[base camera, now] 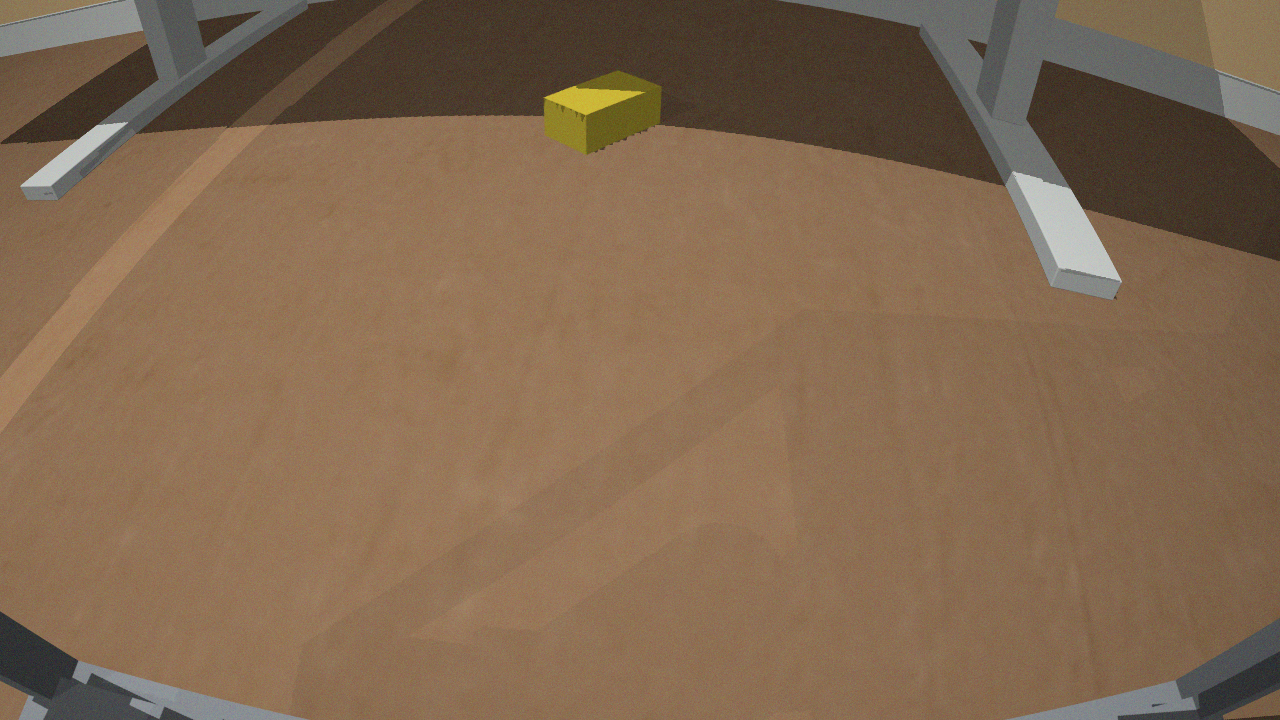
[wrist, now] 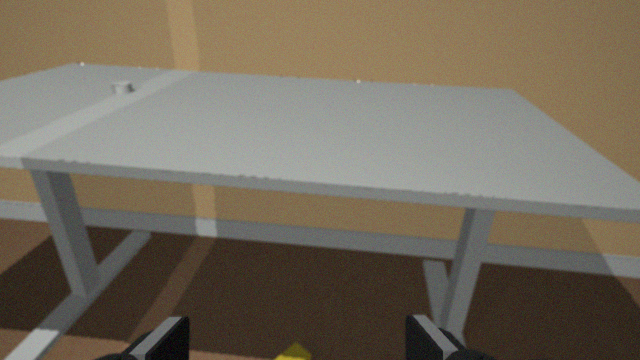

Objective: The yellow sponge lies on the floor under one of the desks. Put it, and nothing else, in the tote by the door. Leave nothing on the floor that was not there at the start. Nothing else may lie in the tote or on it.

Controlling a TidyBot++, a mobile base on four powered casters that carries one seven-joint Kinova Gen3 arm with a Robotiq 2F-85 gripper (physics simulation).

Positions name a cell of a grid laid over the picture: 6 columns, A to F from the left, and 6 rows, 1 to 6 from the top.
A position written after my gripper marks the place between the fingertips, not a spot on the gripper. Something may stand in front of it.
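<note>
Visible: my gripper (wrist: C6), along with a yellow sponge (base camera: C1).
</note>
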